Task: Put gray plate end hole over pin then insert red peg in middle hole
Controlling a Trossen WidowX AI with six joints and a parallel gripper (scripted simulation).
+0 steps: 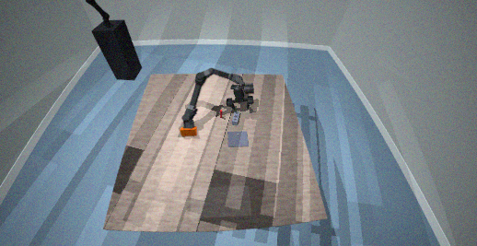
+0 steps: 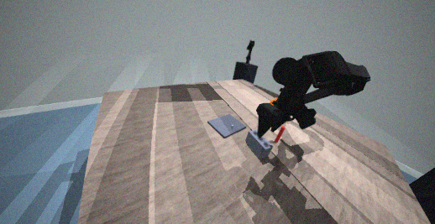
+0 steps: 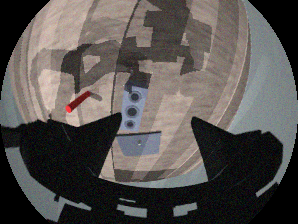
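My gripper tip is 3 cm past the gray plate, 2 cm to the left of it and 7 cm above it. From my gripper tip the other things lie so: base 1 cm behind, 17 cm to the right, 10 cm below; then red peg 15 cm behind, 7 cm below.
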